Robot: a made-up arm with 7 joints.
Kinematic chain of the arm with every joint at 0, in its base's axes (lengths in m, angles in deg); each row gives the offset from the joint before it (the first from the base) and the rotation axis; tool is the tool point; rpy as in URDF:
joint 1: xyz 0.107 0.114 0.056 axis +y
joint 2: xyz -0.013 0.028 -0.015 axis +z
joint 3: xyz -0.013 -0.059 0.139 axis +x
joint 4: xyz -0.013 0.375 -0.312 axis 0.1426 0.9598 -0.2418
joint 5: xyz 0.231 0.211 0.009 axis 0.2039 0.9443 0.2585
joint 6: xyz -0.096 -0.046 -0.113 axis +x
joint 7: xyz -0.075 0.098 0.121 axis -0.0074 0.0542 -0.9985
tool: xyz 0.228 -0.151 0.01 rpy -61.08 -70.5 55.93
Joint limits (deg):
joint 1: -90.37..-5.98
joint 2: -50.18..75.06
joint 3: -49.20..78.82
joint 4: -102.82..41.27
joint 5: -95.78..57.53
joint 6: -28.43..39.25
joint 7: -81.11..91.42
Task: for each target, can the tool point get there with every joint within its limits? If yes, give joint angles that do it. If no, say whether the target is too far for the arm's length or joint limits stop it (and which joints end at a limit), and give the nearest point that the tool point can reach.
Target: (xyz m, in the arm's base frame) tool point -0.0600 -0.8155 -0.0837
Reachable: no: joint limits stop it (at a limit: joint 1, joint 2, joint 3, joint 4, joint 5, joint 6, joint 7) | nearest point 0.0464 -0.1587 -0.2971 | short by 0.699 m
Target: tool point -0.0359 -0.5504 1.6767
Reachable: no: too far | nearest point 0.0197 0.0068 1.0464 | short by 0.843 m
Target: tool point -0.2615 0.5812 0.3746
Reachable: yes | joints -71.77 -3.40 46.17 -26.63 -38.40 -11.46 -10.46
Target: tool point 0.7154 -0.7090 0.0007
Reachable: no: joint limits stop it (at a limit: joint 3, joint 5, joint 6, joint 7) | nearest point 0.6430 -0.2318 0.0073 | short by 0.483 m
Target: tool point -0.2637 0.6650 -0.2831
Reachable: yes | joints -17.20 63.49 9.71 22.36 38.89 -16.47 -23.23
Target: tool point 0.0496 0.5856 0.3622
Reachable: yes | joints -17.34 2.80 37.44 -41.77 -13.83 -20.60 21.70
